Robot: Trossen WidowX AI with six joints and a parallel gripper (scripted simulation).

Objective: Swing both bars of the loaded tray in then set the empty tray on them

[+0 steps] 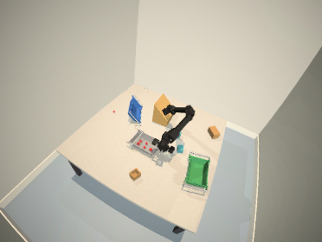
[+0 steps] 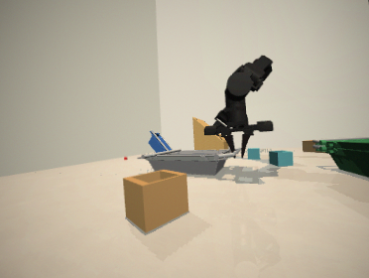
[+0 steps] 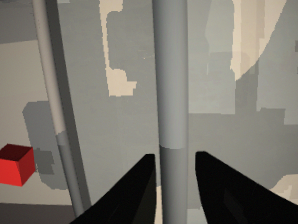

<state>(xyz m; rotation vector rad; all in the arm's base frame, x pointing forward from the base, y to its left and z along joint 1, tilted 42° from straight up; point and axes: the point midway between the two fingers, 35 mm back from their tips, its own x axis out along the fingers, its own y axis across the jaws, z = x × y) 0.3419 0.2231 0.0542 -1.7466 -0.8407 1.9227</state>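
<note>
The blue tray lies 480 mm to the right of my gripper tip, 260 mm behind it and 30 mm above it. The rest, counted from my gripper tip: brown block: 540 mm behind, 310 mm to the left, 10 mm below; then small brown box: 300 mm ahead, 50 mm to the right, 20 mm below.
</note>
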